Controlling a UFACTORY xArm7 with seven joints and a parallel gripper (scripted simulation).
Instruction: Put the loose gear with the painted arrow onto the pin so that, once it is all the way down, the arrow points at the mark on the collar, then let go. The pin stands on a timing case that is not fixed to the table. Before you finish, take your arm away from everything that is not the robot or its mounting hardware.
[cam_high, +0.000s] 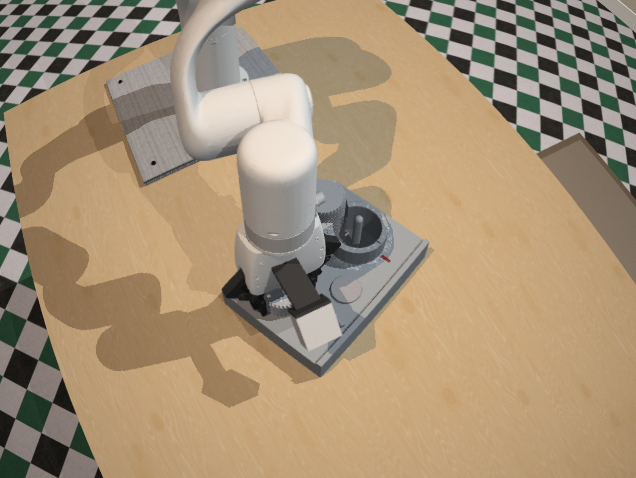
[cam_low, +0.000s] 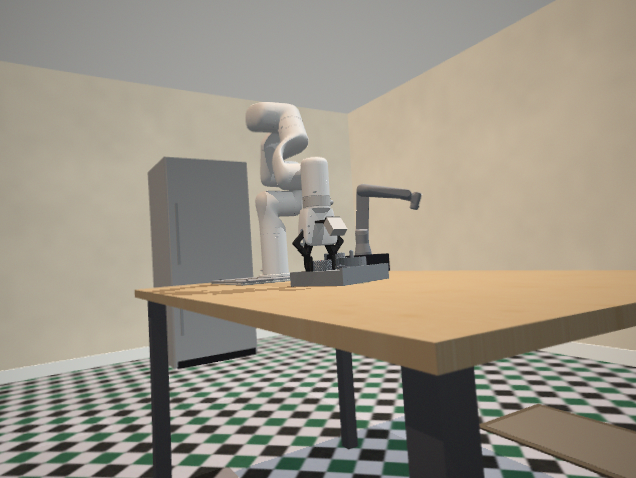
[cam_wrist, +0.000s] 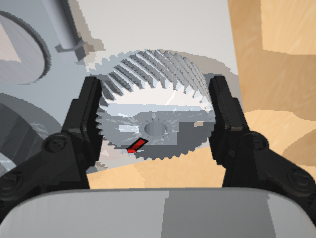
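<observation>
My gripper is now 50 mm short of the bolt, 40 mm to the right of it and 10 mm above it. Also, from my hand: gear: right at my hand.
</observation>
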